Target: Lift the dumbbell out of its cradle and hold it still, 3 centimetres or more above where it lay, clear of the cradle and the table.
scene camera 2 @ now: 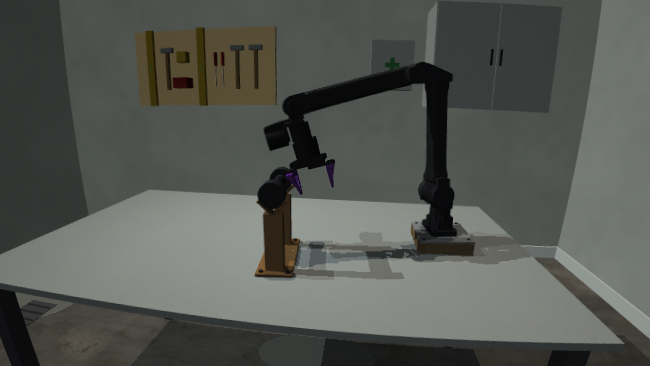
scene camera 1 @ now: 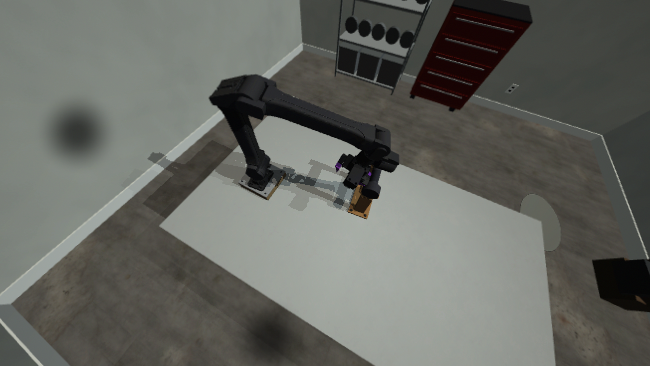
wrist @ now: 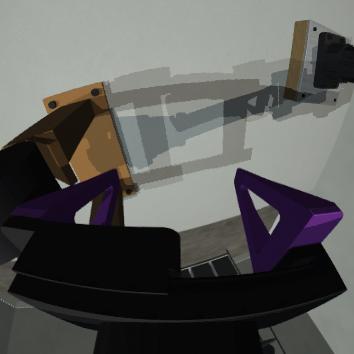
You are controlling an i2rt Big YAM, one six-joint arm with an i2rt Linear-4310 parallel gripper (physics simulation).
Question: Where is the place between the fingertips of my gripper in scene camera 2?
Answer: At 317, 190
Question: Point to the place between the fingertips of my gripper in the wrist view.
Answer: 176, 174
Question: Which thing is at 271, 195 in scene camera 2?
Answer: A black dumbbell.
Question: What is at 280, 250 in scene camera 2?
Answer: A brown cradle.
